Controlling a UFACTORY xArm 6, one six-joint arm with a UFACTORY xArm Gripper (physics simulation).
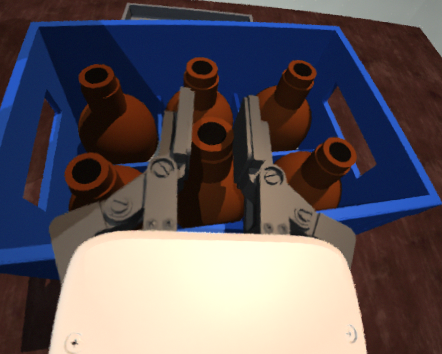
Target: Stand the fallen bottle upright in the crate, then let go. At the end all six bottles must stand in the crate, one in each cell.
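Frame: origin at the arm's base, x ahead, y left, z up, level; millimetres.
Seen in the pictures: gripper, between the fingertips: (215, 109).
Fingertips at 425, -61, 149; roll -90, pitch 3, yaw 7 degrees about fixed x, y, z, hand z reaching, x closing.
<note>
Pixels of each thing's top centre, then the offset from my fingertips to it, as dx, dy, dz. Level surfaces: height alone.
- orange-brown bottle, centre of its top: (218, 138) +4, -11, -12
- blue crate, centre of its top: (216, 99) -1, +28, -20
- grey tray, centre of its top: (188, 37) -72, +316, -170
- dark reddish-brown table, height of its surface: dz -195
My gripper (215, 109) is shut on an orange-brown bottle (214, 167), with one finger on each side of its neck and upper body. The bottle is about upright in the front middle cell of the blue crate (185, 24); its base is hidden, so I cannot tell whether it touches the crate floor. Five other bottles stand in the crate: back left (120, 132), back middle (202, 82), back right (291, 110), front left (111, 181) and front right (315, 175). My gripper's linkages partly cover the front left and front right ones.
The crate's high walls surround the bottles, with a handle slot in each side wall. Thin blue dividers show between some bottles. Part of a grey tray (190, 14) shows behind the crate. The dark reddish-brown table (405, 290) shows around the crate.
</note>
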